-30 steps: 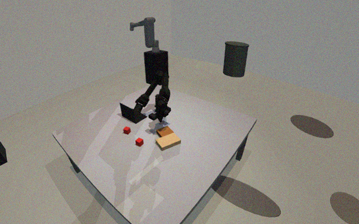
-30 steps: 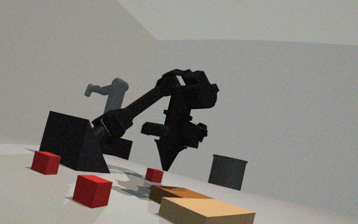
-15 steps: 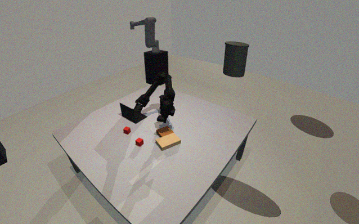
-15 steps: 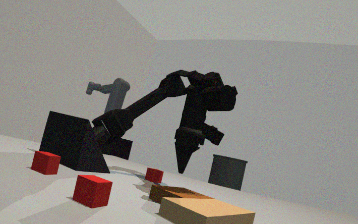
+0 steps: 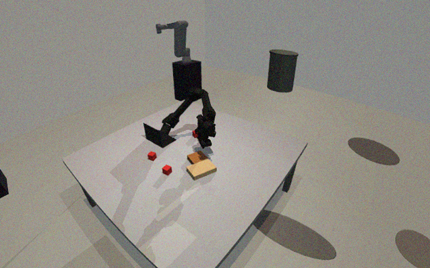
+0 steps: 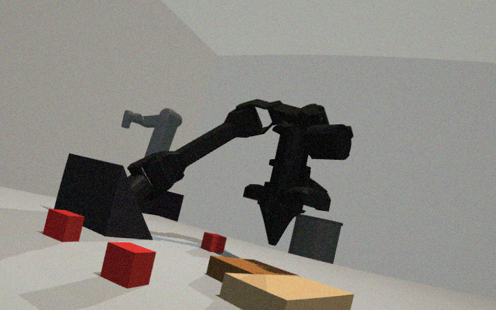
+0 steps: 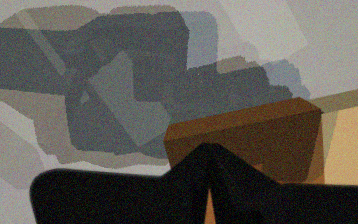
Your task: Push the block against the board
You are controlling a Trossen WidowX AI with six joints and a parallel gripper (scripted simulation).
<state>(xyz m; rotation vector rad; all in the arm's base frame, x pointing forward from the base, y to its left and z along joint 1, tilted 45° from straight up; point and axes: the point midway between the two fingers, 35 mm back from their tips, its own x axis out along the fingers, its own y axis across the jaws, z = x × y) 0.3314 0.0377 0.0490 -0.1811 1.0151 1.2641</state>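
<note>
The square block lies 6 cm to the right of my gripper tip and 5 cm below it. From my gripper tip the other things lie so: board (9 cm ahead, 11 cm to the right, 5 cm below).
</note>
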